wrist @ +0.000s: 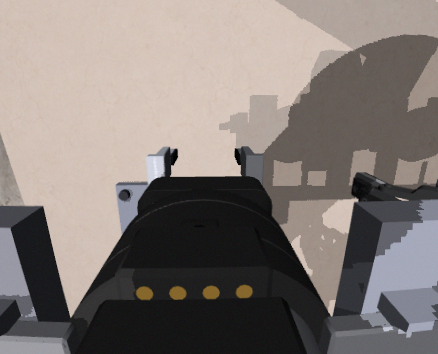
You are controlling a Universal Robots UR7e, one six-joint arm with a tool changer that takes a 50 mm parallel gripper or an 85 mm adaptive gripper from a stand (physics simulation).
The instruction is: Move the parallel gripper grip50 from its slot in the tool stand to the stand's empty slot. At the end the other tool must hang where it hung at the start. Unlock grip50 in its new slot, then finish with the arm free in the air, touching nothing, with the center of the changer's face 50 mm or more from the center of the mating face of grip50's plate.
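Frame: origin at the arm's base, x down, y back, z left, level; centimetres.
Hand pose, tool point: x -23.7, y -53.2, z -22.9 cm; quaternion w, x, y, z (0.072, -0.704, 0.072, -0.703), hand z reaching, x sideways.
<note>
Each offset is from my tool point to the top centre of the thing. "pt": to the spot under its first point.
The parallel gripper grip50 (206, 156) hangs in a stand slot, its black body pointing away from the camera and its two grey fingers apart, with nothing between them. Stand uprights @[pt dx +2.0, dy +2.7, dz +4.6 cm] (370, 255) rise on both sides of it. The arm's black changer part (190, 330) fills the bottom middle, very close to the plate of grip50 and covering its mating face. One row of gold contacts @[dx +0.3, dy +4.1, dz +1.1 cm] (211, 292) shows above the changer part. Whether the faces touch or are locked is hidden. Part of the other tool @[pt dx +12.8, dy -0.8, dz +11.0 cm] (367, 187), black, shows behind the right upright. The empty slot does not show.
A grey plate with a dark round spot @[pt dx +28.9, dy -5.1, dz -11.5 cm] (131, 211) shows behind the left side of grip50. Dark shadows of the arm and stand fall over the beige surface on the right. A strip of grey floor shows at the left edge.
</note>
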